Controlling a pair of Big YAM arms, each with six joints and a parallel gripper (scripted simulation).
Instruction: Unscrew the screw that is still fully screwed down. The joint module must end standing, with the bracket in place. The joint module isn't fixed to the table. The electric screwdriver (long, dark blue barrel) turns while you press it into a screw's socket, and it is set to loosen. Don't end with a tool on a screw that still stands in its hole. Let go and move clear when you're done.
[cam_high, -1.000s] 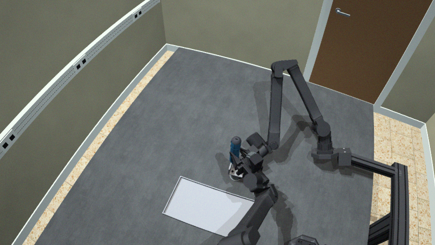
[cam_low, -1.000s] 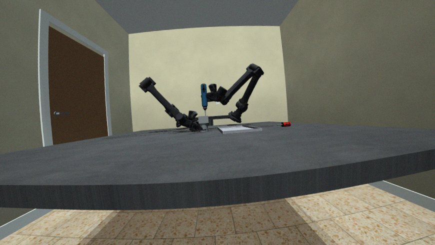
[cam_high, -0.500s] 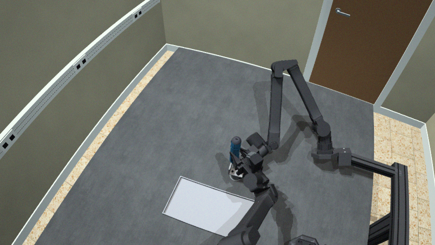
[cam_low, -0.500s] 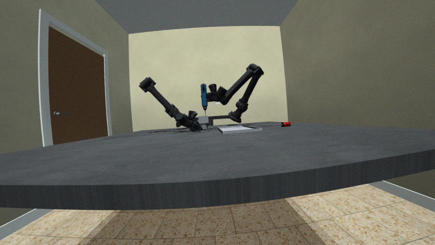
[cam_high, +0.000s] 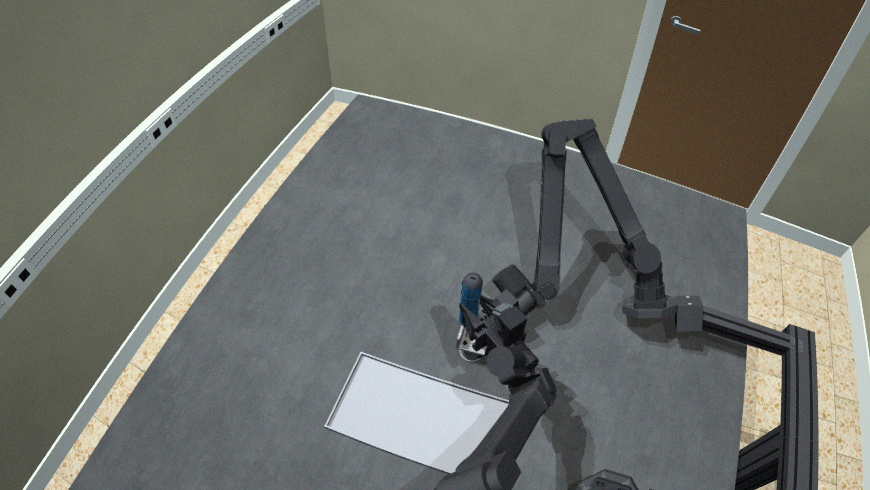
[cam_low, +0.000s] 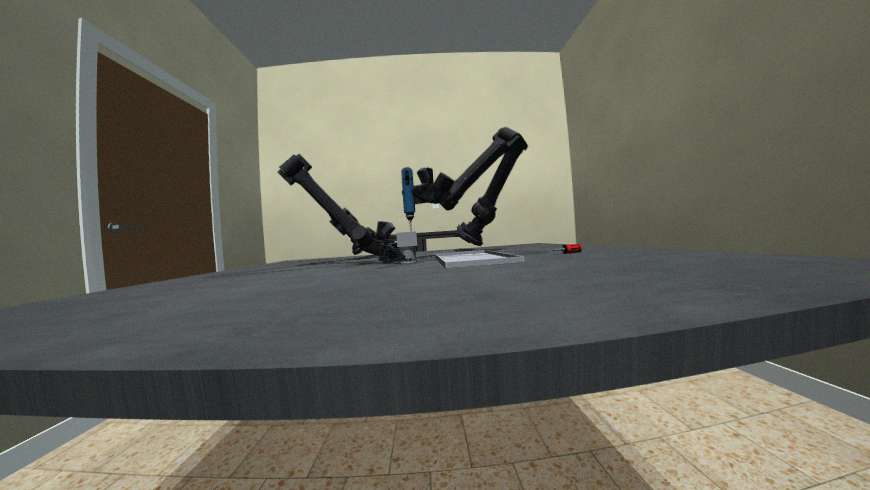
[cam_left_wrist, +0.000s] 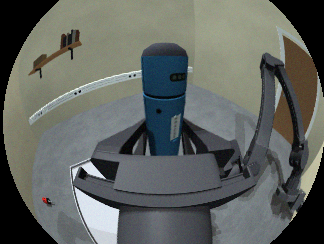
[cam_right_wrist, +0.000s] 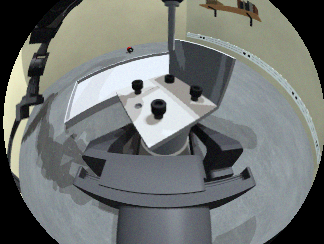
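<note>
Now: the grey bracket 50 mm above my right hand. From my right hand the other things lie so: flat white tray 220 mm to the left, 40 mm ahead, 20 mm below; red-handled screwdriver 550 mm to the left, 100 mm ahead, 10 mm below.
</note>
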